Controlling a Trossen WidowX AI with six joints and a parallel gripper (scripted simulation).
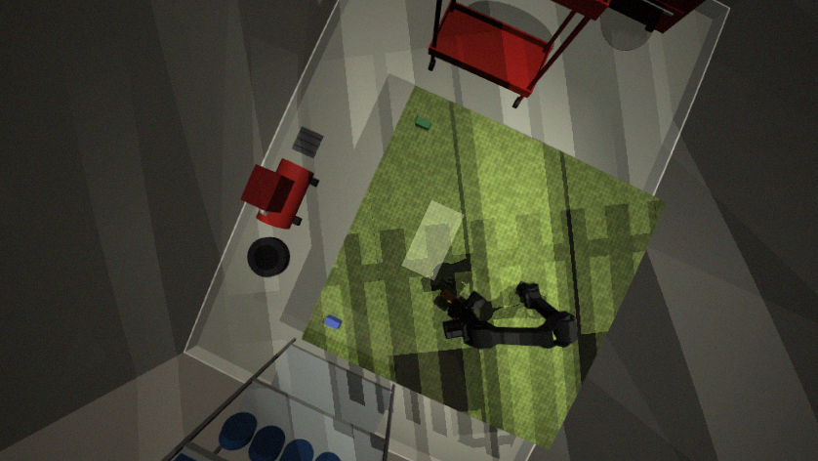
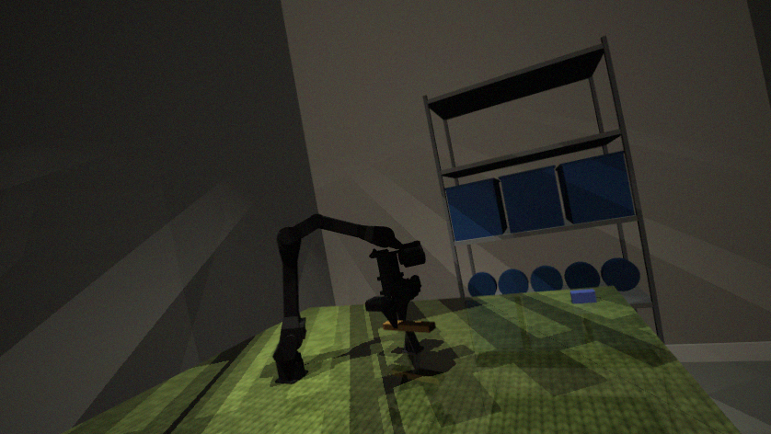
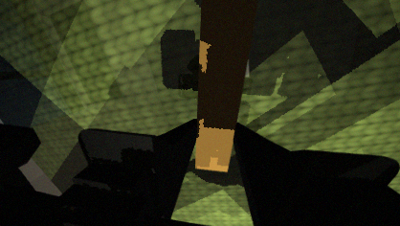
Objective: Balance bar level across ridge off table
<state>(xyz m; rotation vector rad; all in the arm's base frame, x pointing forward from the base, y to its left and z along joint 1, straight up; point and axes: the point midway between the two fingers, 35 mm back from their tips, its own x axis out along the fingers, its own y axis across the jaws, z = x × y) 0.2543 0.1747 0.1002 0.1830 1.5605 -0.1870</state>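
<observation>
My gripper tip is 30 mm short of the bar and 10 mm to the left of it. Also, from my gripper tip: green block (490 mm ahead, 670 mm to the right, 60 mm below); then small blue block (490 mm ahead, 330 mm to the left, 50 mm below).
</observation>
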